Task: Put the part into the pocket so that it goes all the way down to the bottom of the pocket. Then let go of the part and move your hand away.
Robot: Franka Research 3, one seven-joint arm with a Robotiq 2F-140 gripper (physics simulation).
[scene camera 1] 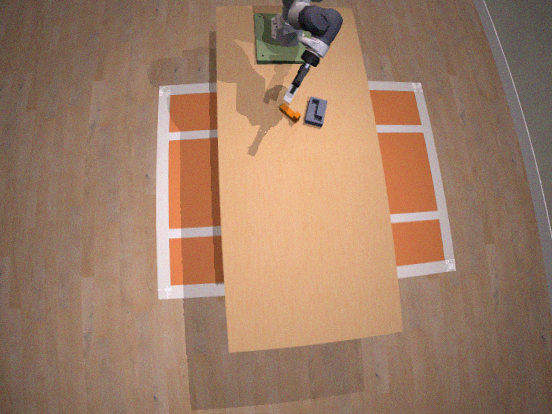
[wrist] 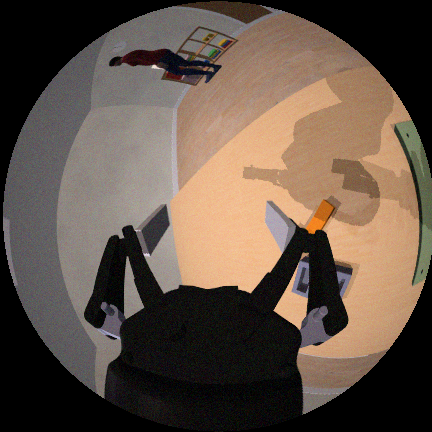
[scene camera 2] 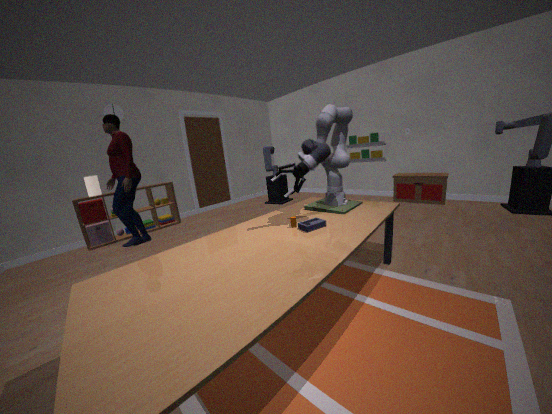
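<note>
The orange part rests on the table beside the grey-blue block, apart from it and outside its pocket. It shows a long bar with a short leg at one end in scene camera 1; its far end is partly hidden by a finger in the wrist view. The block has an angular dark pocket in its top, partly covered by a finger in the wrist view. My gripper is wide open and empty, tilted, above the table and on the robot-base side of the part.
The wooden table carries the green base plate of the arm. Shadows of the arm fall around the part. A person stands beyond the table near a low shelf unit.
</note>
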